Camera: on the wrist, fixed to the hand. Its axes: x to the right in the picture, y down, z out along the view.
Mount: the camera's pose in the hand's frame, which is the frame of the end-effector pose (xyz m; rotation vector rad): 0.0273 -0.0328 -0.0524 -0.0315 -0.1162 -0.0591
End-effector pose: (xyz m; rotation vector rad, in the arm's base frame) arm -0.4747 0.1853 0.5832 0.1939 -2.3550 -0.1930
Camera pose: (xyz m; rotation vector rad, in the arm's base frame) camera -0.4544 0.1436 0.6324 0.2431 -2.4615 -0.2766
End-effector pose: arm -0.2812 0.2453 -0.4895 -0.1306 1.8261 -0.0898
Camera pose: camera -0.3374 0.2087 -0.4980 -0.2080 1.7084 -0.0932
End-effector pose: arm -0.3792 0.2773 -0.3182 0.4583 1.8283 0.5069
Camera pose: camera -0.4392 0.2588 -0.3431 0.4030 1.7149 0.4587
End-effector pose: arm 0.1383 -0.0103 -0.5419 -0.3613 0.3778 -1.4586
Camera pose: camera 0.0873 -0.0406 -0.5742 -0.4838 0.2989 -1.4830
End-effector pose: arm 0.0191 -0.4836 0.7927 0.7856 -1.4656 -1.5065
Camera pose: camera 0.0492 -0.5333 0.7582 0.7389 -1.5113 -1.6397
